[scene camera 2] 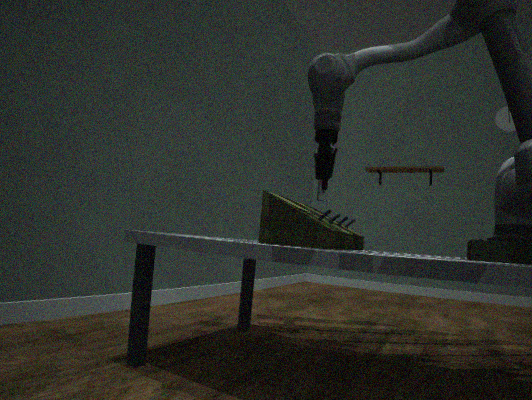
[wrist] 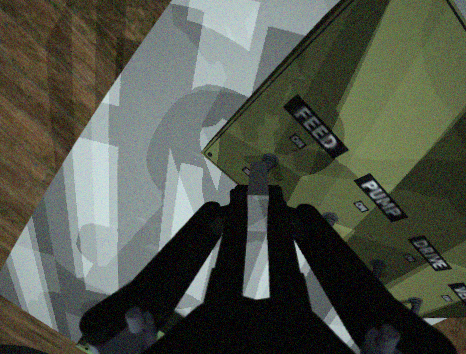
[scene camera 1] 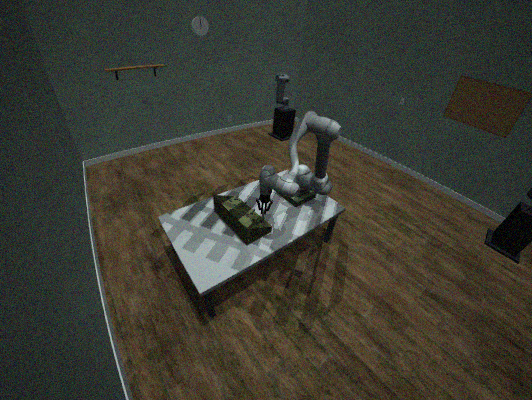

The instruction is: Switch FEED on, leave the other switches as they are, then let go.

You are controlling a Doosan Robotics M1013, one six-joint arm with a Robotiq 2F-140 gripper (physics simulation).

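Frame: origin at the arm's base, x down, y back, z left, level; millimetres.
Seen in the pictures: gripper, fingertip midpoint: (scene camera 2: 321, 200) (wrist: 258, 175) (scene camera 1: 262, 217); arm's base at its link origin: (scene camera 2: 519, 243).
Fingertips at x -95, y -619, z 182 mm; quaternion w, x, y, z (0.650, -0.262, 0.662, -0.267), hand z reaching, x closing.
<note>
Offsets run from my fingertips to a thing's top centre. "spot": to the spot under its first point.
A sloped green switch panel (scene camera 1: 234, 214) (scene camera 2: 300, 227) (wrist: 400, 100) stands on the table (scene camera 1: 210, 275) (scene camera 2: 200, 241) (wrist: 95, 175). In the wrist view the FEED label @[dx +27, dy -72, dz -15 mm] (wrist: 316, 126) is at the panel's near corner, with a small ON label @[spot: dx +43, dy -48, dz -15 mm] (wrist: 297, 141) below it. The FEED lever @[dx +26, dy +10, dz -16 mm] (wrist: 270, 161) leans away from ON; its free end is partly hidden by the fingertips. The PUMP lever @[dx +26, dy +10, dz -136 mm] (wrist: 330, 218), DRIVE lever @[dx +26, dy +9, dz -256 mm] (wrist: 378, 267) and a fourth lever @[dx +26, dy +9, dz -376 mm] (wrist: 414, 303) stand farther along. My gripper (scene camera 1: 263, 212) (scene camera 2: 322, 194) (wrist: 258, 175) is shut and empty, a little above the panel; contact with the lever cannot be told.
The arm's base stands on a dark green plate (scene camera 1: 300, 199) at the table's far end. Another arm stands on a black pedestal (scene camera 1: 284, 122) beyond the table. A wall shelf (scene camera 1: 135, 67) (scene camera 2: 405, 170) is in the background. The PUMP lever stands near my right finger in the wrist view.
</note>
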